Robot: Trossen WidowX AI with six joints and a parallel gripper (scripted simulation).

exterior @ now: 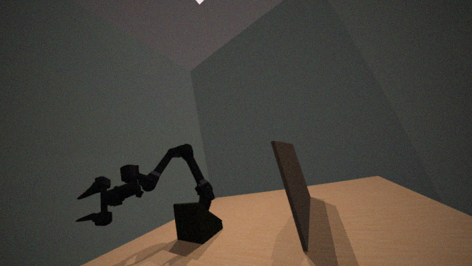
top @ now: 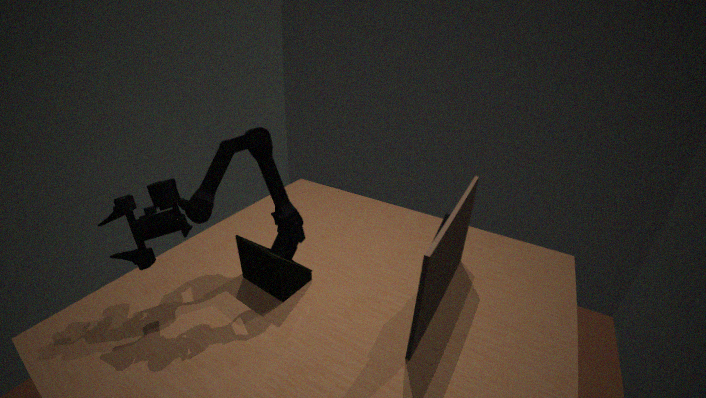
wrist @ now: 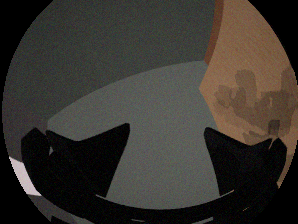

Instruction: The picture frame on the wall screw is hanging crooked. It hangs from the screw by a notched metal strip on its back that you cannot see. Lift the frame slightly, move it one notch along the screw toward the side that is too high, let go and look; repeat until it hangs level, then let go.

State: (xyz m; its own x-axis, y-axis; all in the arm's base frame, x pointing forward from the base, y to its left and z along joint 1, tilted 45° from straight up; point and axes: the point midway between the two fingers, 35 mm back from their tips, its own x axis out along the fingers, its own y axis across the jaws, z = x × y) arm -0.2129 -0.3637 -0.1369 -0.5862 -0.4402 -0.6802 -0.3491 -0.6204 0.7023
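The picture frame lies 66 cm ahead of my gripper tip, 58 cm to the left of it and 7 cm below it. From my gripper tip the other things lie so: wall panel 67 cm ahead, 58 cm to the left, 8 cm below.
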